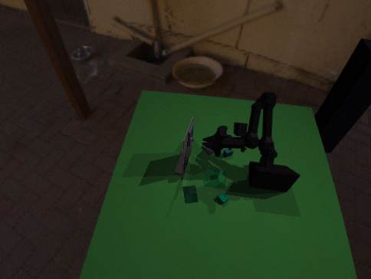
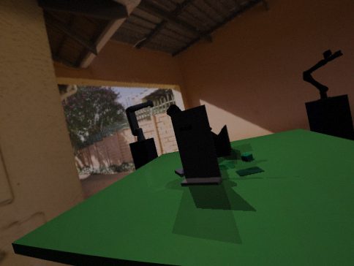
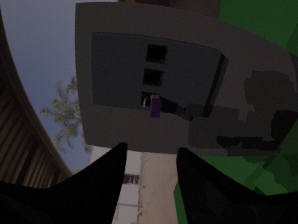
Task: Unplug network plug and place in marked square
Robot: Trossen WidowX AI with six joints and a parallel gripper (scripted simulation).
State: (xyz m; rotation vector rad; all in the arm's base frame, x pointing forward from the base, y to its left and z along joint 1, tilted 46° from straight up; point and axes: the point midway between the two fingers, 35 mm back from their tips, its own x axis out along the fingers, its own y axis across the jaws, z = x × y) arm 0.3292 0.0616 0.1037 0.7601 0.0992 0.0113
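My gripper tip is now 60 mm short of the plug and 10 mm to the left of it. Also, from my gripper tip: upright panel (90 mm below, 80 mm ahead, 30 mm to the right); grey flat tile (230 mm below, 150 mm to the right, 70 mm behind); green patch (240 mm below, 100 mm behind, 60 mm to the left).
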